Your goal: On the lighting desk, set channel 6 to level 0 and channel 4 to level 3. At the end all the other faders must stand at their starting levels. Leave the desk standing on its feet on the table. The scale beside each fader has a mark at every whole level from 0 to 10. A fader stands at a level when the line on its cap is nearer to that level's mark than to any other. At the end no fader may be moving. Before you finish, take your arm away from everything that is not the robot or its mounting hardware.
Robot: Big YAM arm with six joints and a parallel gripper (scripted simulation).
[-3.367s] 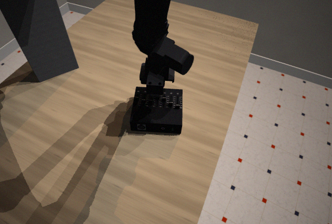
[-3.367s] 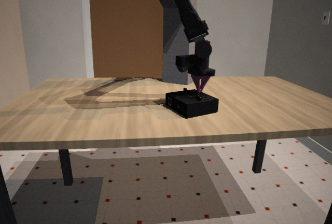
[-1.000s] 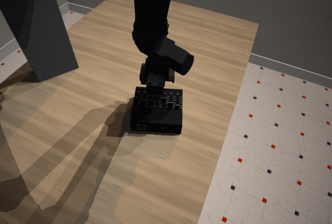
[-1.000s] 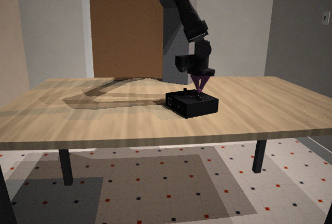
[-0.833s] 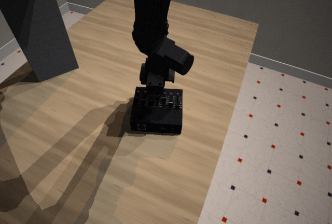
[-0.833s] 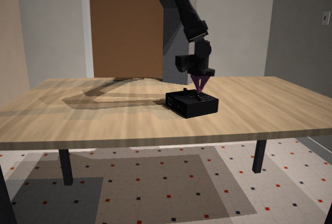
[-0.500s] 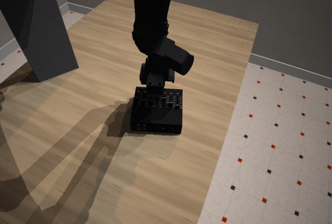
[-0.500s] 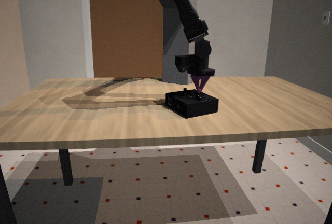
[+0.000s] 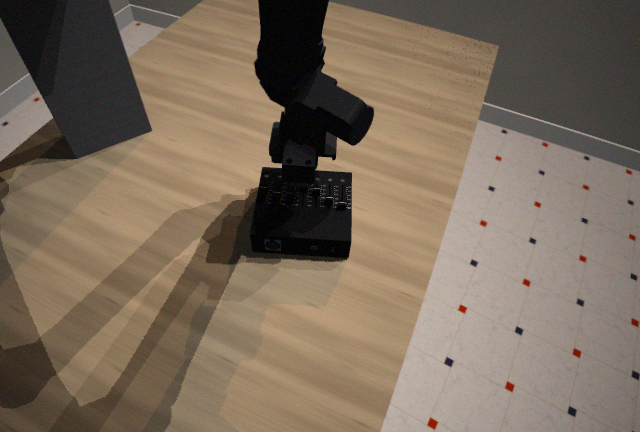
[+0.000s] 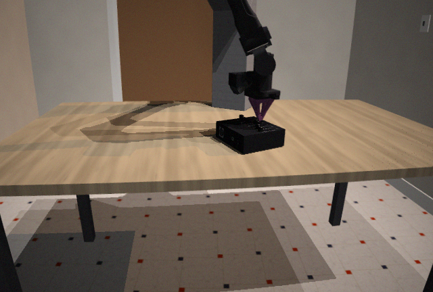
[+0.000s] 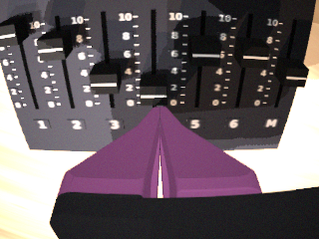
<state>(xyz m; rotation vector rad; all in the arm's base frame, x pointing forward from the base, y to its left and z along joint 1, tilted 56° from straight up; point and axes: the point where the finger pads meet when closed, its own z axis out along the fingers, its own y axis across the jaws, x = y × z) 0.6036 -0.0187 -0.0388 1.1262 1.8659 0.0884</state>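
My hand is 10 mm to the left of the channel 4 cap, 10 mm short of it and 10 mm above it. Round my hand: channel 5 cap (40 mm to the right, 10 mm below, 10 mm behind); then channel 6 cap (40 mm to the right, 30 mm behind, 10 mm below); then channel 3 cap (30 mm ahead, 20 mm to the right, 10 mm below).
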